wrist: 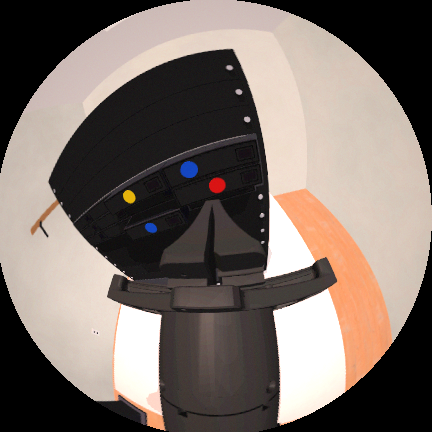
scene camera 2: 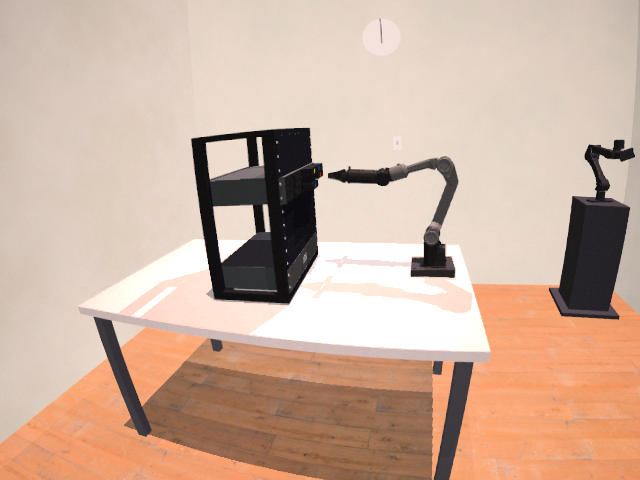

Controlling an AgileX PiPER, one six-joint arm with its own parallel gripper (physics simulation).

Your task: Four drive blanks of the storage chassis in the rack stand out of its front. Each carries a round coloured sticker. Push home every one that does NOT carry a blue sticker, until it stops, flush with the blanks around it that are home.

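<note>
The storage chassis (scene camera 2: 292, 187) sits high in the black rack. A yellow-stickered blank (scene camera 2: 314, 171) (wrist: 129, 196), a red-stickered blank (scene camera 2: 320, 174) (wrist: 217, 185), an upper blue-stickered blank (wrist: 189, 169) and a lower blue-stickered blank (scene camera 2: 315, 184) (wrist: 151, 228) stand out of its front. The red one is below the upper blue one, at the right in the wrist view. My gripper (scene camera 2: 329, 175) (wrist: 213, 208) is shut and empty. Its tips point at the chassis front, a small gap short of the red-stickered blank, and appear just under the red sticker in the wrist view.
The black rack (scene camera 2: 279, 248) stands on the white table (scene camera 2: 392, 330), with another unit (scene camera 2: 250, 276) low inside it. A second arm (scene camera 2: 597, 167) stands on a dark pedestal (scene camera 2: 591, 253) at the far right, away from the table.
</note>
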